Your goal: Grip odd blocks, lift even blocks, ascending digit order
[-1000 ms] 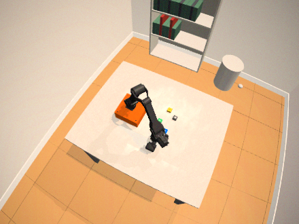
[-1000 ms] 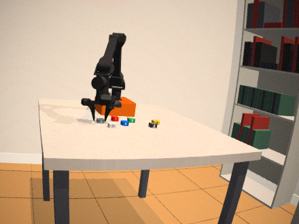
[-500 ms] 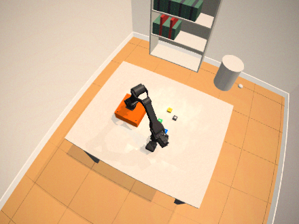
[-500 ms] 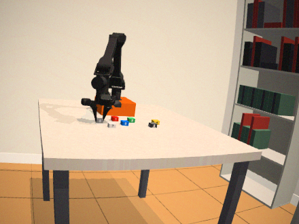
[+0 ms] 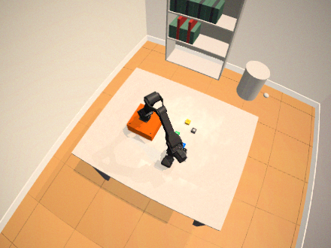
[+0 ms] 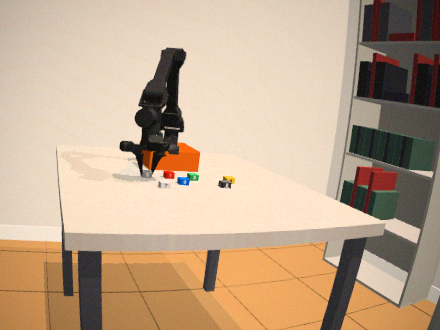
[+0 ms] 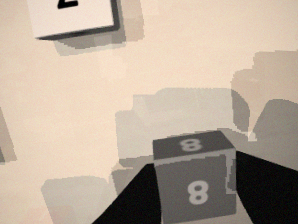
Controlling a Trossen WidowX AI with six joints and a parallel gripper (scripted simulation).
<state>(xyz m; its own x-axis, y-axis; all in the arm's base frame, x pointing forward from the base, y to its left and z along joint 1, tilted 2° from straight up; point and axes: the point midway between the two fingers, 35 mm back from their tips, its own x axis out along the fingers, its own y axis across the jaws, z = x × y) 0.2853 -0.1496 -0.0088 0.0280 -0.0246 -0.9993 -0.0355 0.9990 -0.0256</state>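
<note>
My gripper tip is now 260 mm to the right of the black block, 40 mm short of it and 10 mm above it. The rest, counted from my gripper tip: grey block right at my gripper tip; blue block 120 mm to the left, 20 mm ahead, 10 mm below; red block 90 mm to the left, 60 mm behind, 10 mm below.
</note>
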